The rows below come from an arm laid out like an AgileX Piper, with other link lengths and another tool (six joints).
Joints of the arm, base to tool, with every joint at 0 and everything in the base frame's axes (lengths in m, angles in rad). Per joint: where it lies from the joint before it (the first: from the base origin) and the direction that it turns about. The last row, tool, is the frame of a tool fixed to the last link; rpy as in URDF.
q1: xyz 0 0 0.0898 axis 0 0 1
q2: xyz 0 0 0 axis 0 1 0
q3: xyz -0.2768 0 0.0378 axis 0 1 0
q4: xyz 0.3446 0 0.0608 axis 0.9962 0 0.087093
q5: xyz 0 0 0 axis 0 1 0
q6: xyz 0.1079 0 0.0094 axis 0.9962 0 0.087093
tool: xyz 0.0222 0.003 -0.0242 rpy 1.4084 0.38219 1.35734
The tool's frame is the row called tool.
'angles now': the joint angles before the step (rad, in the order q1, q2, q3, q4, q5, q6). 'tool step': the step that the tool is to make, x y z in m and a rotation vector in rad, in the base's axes. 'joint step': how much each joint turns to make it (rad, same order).
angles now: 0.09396, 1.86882, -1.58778, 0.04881, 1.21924, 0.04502
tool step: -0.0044, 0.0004, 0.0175, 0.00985, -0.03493, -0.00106
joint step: -0.00010, -0.03973, 0.00222, 0.00663, 0.00182, -0.00010
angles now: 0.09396, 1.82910, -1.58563, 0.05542, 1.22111, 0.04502
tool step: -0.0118, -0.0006, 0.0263, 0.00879, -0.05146, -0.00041
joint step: 0.00000, -0.07409, 0.02007, 0.00394, 0.00196, 0.00001
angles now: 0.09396, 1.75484, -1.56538, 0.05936, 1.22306, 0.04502
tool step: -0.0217, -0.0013, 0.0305, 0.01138, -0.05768, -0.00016
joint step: -0.00006, -0.10753, 0.04476, 0.00593, 0.00428, -0.00006
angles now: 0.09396, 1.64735, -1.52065, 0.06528, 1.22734, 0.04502
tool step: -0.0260, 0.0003, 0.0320, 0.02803, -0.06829, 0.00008
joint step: -0.00009, -0.11892, 0.04619, 0.02153, 0.00213, -0.00008
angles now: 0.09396, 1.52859, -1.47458, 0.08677, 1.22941, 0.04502
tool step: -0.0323, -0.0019, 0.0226, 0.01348, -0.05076, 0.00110
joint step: 0.00002, -0.12861, 0.07063, 0.00870, 0.00621, 0.00003
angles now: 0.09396, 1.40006, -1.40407, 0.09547, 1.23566, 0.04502
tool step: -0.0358, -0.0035, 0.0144, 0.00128, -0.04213, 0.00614
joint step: 0.00005, -0.13563, 0.08607, -0.00003, 0.00807, -0.00594
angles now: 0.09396, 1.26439, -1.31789, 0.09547, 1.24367, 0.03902
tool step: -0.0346, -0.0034, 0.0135, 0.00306, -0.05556, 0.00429
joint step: -0.00013, -0.13369, 0.07397, 0.00007, 0.00455, -0.00455
